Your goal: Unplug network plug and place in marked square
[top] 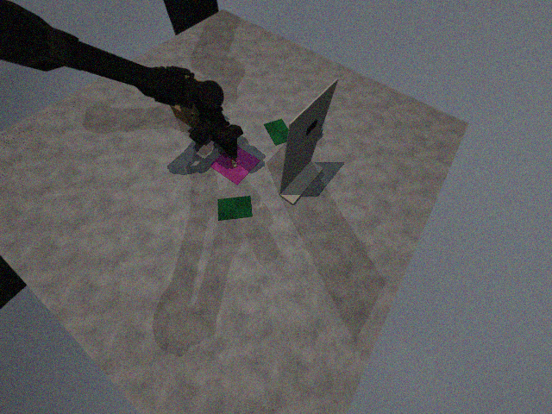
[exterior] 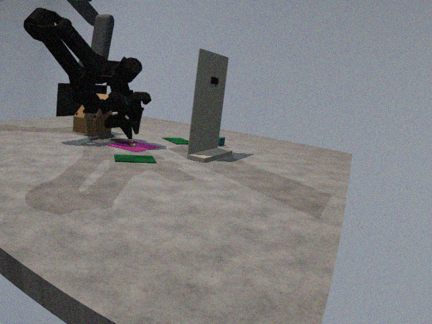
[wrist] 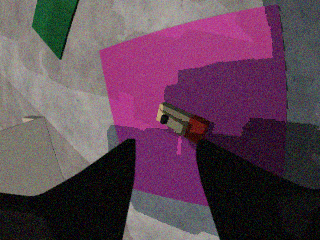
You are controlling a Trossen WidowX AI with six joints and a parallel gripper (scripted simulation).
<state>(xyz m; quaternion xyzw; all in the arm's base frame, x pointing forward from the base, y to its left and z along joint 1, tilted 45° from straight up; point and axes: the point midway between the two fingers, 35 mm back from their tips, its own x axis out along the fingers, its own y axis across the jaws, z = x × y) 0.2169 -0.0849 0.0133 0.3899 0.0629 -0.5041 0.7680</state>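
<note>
Now: the network plug 1 cm to the right of my gripper tip and 2 cm below it. The rest, counted from my gripper tip: magenta marked square: 3 cm below; grey upright panel: 21 cm ahead, 7 cm to the left, 10 cm above; green patch: 10 cm ahead, 13 cm to the right, 3 cm below.
</note>
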